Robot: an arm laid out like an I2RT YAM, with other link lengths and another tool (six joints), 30 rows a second.
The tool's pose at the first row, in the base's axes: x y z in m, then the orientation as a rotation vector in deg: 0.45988, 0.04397, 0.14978, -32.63, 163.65, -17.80
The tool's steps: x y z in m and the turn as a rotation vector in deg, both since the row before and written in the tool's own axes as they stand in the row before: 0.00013, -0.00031, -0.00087, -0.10, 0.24, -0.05; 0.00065, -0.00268, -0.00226, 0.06, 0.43, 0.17; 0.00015, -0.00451, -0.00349, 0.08, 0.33, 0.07; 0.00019, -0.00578, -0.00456, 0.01, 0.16, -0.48; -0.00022, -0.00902, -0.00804, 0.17, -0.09, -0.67; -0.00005, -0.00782, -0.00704, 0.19, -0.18, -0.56; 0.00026, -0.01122, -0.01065, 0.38, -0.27, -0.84
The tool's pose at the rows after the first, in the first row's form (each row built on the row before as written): 0.45966, 0.04378, 0.15067, -32.72, 163.90, -17.76; 0.45947, 0.04147, 0.15338, -32.46, 164.33, -17.98; 0.46009, 0.03792, 0.15780, -32.34, 164.63, -18.21; 0.46088, 0.03340, 0.16356, -33.04, 164.69, -18.36; 0.46246, 0.02675, 0.17353, -33.98, 164.41, -18.67; 0.46375, 0.02100, 0.18224, -34.76, 164.06, -18.95; 0.46522, 0.01277, 0.19526, -35.91, 163.49, -19.51
